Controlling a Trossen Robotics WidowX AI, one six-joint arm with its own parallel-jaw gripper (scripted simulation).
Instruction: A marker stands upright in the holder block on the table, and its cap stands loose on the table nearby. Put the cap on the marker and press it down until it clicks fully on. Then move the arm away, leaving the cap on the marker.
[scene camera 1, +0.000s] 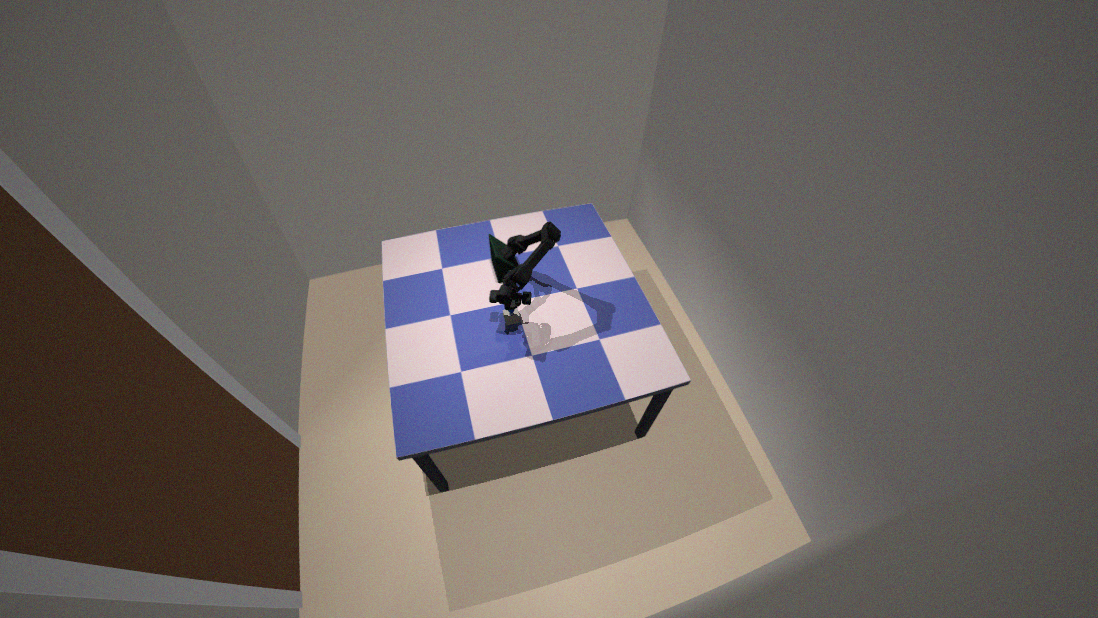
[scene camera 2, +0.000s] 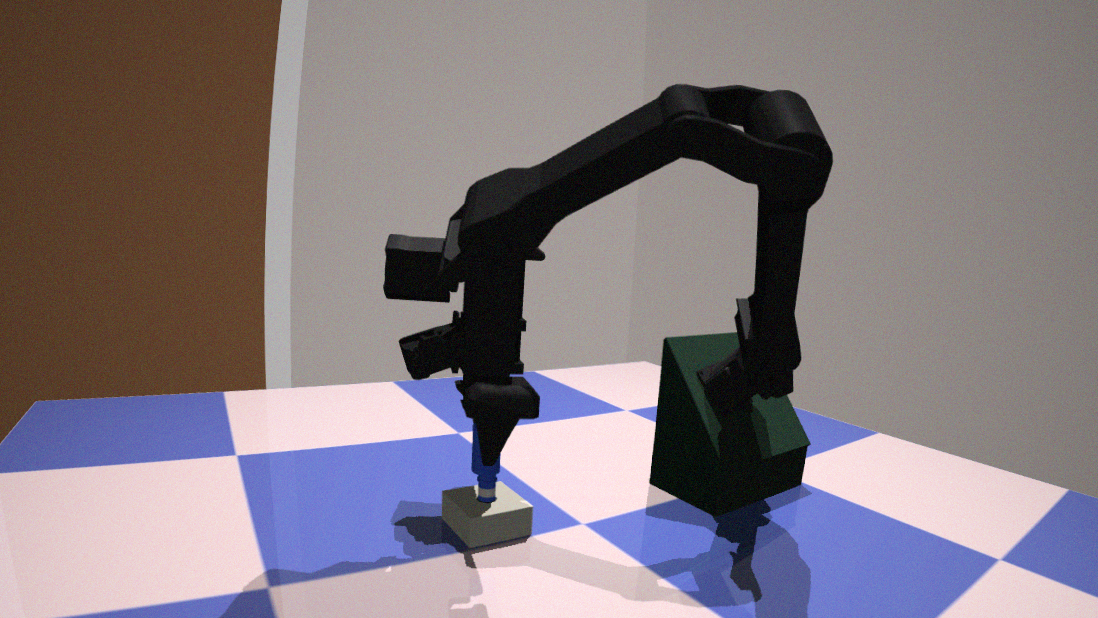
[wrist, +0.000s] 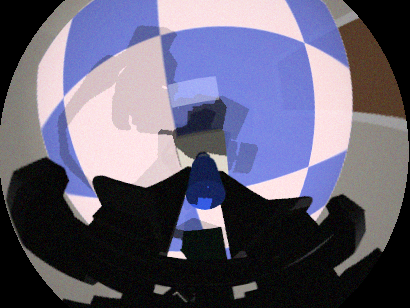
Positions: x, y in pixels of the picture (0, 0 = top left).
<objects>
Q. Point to the gripper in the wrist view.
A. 204, 172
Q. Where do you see the gripper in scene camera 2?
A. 486, 459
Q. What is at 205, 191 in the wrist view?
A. A blue cap.
</objects>
